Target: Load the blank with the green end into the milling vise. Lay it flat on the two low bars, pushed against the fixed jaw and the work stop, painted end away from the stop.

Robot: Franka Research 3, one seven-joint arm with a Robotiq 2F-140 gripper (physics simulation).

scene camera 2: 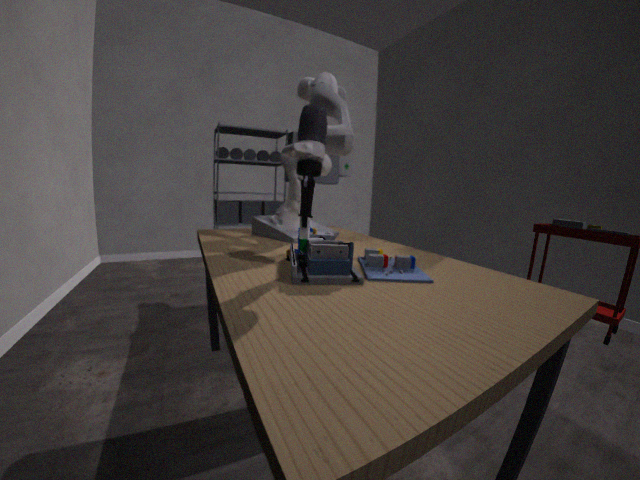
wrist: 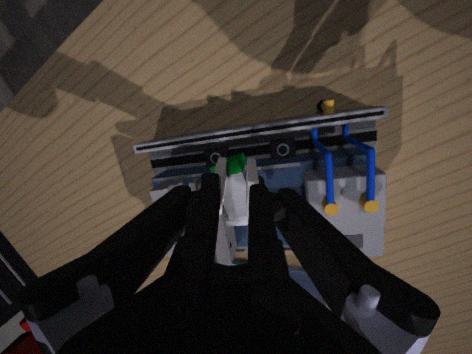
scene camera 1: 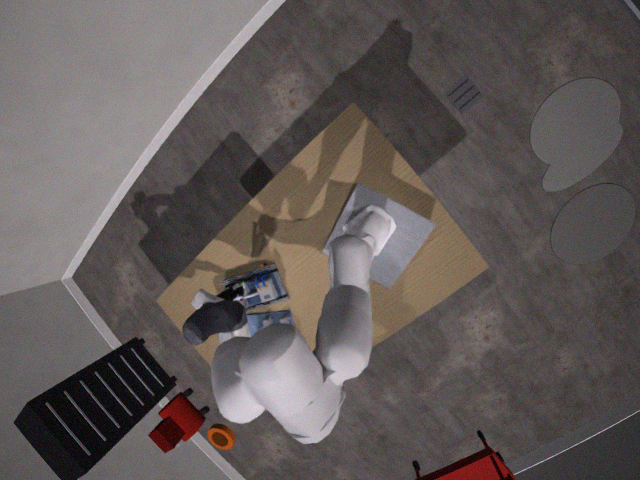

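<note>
The blank (wrist: 236, 192) has a green end (wrist: 236, 163) (scene camera 2: 303, 244) and pale grey sides. It sits inside the milling vise (scene camera 1: 279, 293) (scene camera 2: 330, 267) (wrist: 370, 240), its green end towards the long rail at the back of the wrist view. A white bar end shows below its near end. My gripper (wrist: 236, 170) (scene camera 2: 305, 227) is shut on the blank, one pale fingertip on each side of it. The black fingers hide part of the jaws and low bars. I cannot tell whether the blank touches the bars or lies fully flat.
Two blue rods (wrist: 329, 175) (wrist: 371, 172) with yellow ends stand over the vise's grey block, right of the fingers. A blue tray (scene camera 1: 255, 322) (scene camera 2: 408, 276) with other blanks, with red, blue and yellow ends, lies beside the vise. The arm's grey base plate (scene camera 1: 408, 253) stands farther along the table.
</note>
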